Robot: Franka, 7 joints.
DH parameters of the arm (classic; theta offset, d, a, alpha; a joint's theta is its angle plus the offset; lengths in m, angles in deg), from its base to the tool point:
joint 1: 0 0.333 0 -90
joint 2: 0 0 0 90
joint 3: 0 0.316 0.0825 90
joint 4: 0 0 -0.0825 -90
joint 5: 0 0.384 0 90
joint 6: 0 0 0.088 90
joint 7: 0 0.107 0 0
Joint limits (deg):
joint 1: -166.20..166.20
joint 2: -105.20..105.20
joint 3: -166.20..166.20
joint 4: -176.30..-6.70
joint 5: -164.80..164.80
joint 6: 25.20..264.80
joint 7: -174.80..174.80
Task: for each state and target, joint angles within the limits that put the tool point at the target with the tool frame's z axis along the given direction. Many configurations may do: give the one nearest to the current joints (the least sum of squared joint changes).
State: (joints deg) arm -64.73 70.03 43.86 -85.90 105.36 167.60 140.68
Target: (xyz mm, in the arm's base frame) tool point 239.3 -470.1 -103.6 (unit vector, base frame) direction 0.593 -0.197 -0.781
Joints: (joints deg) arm -84.88 73.11 25.29 -93.48 112.98 169.49 140.68
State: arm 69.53 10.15 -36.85 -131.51 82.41 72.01 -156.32
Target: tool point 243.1 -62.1 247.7 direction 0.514 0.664 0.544
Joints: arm 22.62 15.27 -66.33 -169.62 88.02 42.87 -156.32
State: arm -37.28 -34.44 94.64 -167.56 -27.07 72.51 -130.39
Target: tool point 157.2 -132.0 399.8 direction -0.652 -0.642 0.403
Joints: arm -45.19 -52.01 45.64 -176.30 -64.28 73.81 -130.39
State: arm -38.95 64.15 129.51 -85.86 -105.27 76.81 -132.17
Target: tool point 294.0 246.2 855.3 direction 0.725 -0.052 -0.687
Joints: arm -36.23 47.64 147.27 -87.36 -91.25 55.48 -132.17
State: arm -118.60 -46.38 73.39 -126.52 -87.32 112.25 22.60
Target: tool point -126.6 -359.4 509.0 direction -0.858 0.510 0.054
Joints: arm -150.30 -34.23 50.47 -139.58 -63.26 85.60 22.60
